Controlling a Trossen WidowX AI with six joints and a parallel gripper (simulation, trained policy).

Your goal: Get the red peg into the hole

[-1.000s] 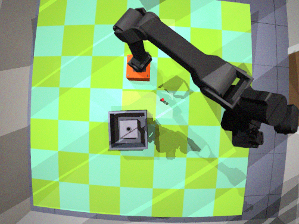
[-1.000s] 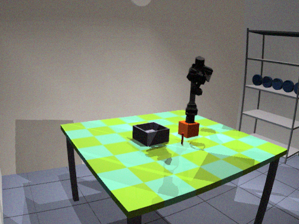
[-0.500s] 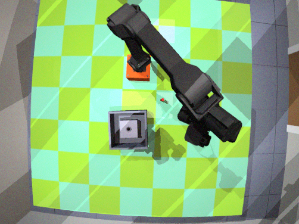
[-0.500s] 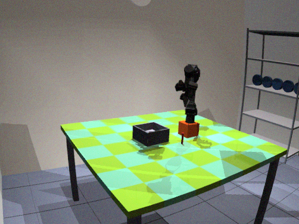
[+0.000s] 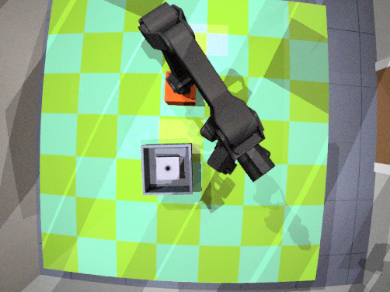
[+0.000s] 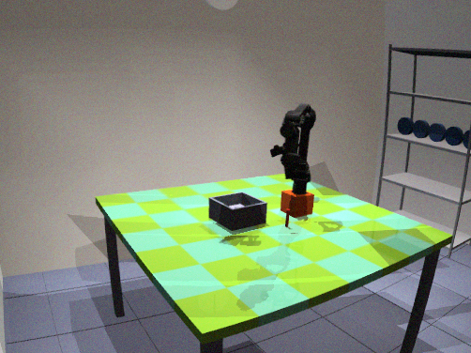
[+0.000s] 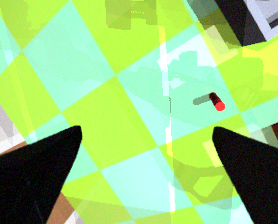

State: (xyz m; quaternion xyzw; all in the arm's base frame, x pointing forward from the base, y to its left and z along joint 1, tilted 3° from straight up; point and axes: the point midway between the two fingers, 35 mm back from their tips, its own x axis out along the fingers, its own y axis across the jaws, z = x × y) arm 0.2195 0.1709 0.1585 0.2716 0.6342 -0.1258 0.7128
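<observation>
My gripper tip is now 60 mm past the red peg, 50 mm to the left of it and 200 mm above it. From my gripper tip the other things lie so: pale plate: 100 mm ahead, 220 mm to the right, 190 mm below; then dark box: 100 mm ahead, 220 mm to the right, 210 mm below.
</observation>
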